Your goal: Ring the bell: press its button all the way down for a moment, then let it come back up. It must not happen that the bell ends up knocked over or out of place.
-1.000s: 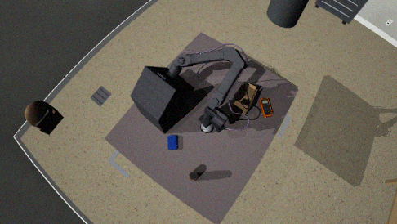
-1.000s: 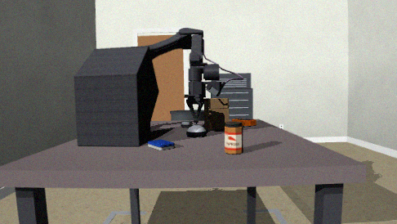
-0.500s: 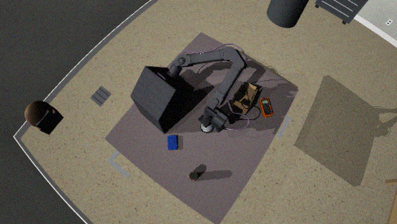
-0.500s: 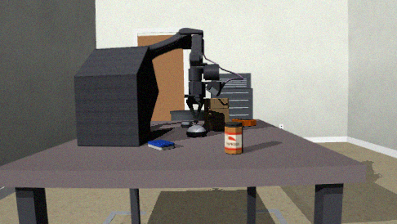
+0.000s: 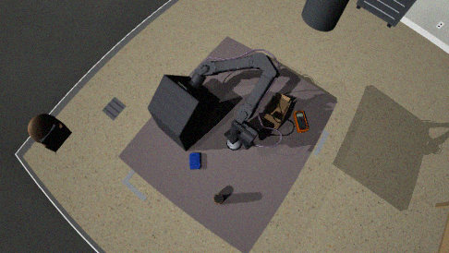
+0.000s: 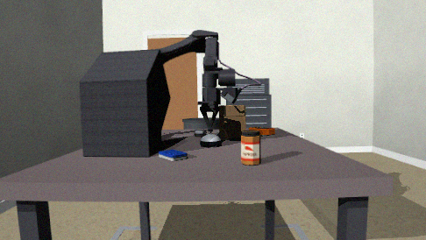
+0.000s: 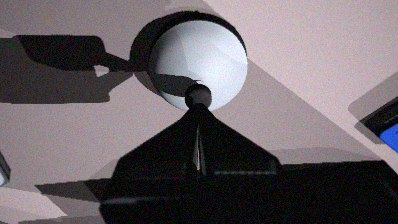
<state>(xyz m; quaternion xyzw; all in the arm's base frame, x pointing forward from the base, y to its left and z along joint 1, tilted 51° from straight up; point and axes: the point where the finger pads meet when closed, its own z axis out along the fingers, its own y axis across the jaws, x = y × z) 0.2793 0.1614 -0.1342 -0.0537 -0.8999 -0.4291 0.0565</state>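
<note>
My gripper is now 30 mm above the dark button. From my hand the other things lie so: brown cardboard box (70 mm ahead, 280 mm to the left, 20 mm below); then bell (40 mm below); then blue block (90 mm behind, 230 mm to the right, 70 mm below).
</note>
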